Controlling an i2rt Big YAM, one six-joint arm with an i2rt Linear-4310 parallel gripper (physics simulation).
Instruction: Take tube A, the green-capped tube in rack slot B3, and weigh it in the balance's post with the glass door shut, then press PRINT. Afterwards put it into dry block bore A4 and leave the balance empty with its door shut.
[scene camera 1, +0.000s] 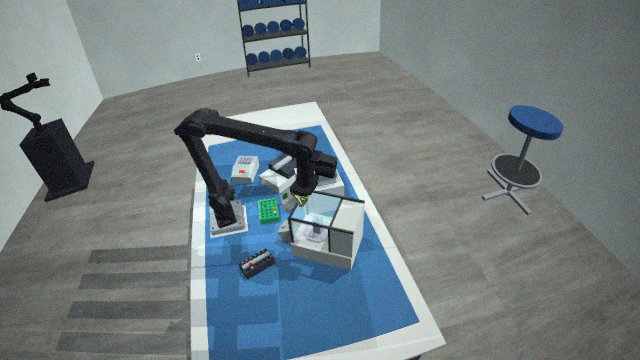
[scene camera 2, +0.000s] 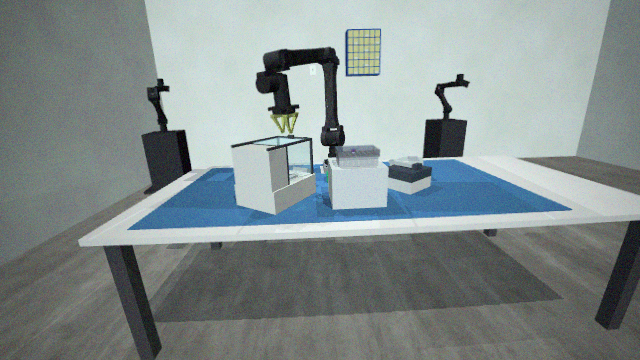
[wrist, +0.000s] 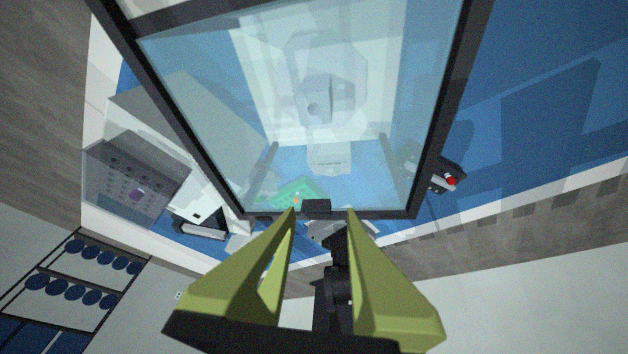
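Where they show: gripper, fingertip midpoint: (scene camera 1: 304, 202) (scene camera 2: 287, 133) (wrist: 320, 213); arm's base at its link origin: (scene camera 1: 225, 216) (wrist: 343, 238).
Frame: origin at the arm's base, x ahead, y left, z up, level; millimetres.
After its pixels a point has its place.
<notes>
My gripper (scene camera 1: 301, 204) @(y -271, x 295, z 198 mm) (scene camera 2: 287, 132) @(y -271, x 295, z 198 mm) (wrist: 320, 213) @(y -271, x 295, z 198 mm) is partly open and empty, low over the balance's front top edge, its fingertips on either side of the black door handle (wrist: 316, 206) @(y -260, x 292, z 185 mm). The balance (scene camera 1: 357, 215) @(y -391, x 447, z 172 mm) (scene camera 2: 257, 175) @(y -385, x 466, z 91 mm) has its glass top panel (wrist: 350, 30) @(y -356, x 351, z 177 mm) lying over the chamber. The weighing post (wrist: 320, 97) stands inside and its hole looks empty. The green rack (scene camera 1: 269, 211) @(y -56, x 197, z -3 mm) shows an orange cap; I cannot make out a green-capped tube in it. A grey block with rows of holes (scene camera 2: 357, 156) @(y -67, x 506, z 138 mm) (wrist: 137, 175) holds a purple-capped tube and sits on a white box (scene camera 2: 357, 185) @(y -74, x 529, z 48 mm).
A black holder (scene camera 1: 256, 263) @(y -311, x 63, z 2 mm) with a red-capped tube lies on the mat near the balance. A white device with a red mark (scene camera 1: 245, 169) @(y 263, x 166, z 23 mm) and a dark-topped white box (scene camera 2: 410, 179) @(y 156, x 457, z 26 mm) stand on the far side. My arm's base is beside the green rack.
</notes>
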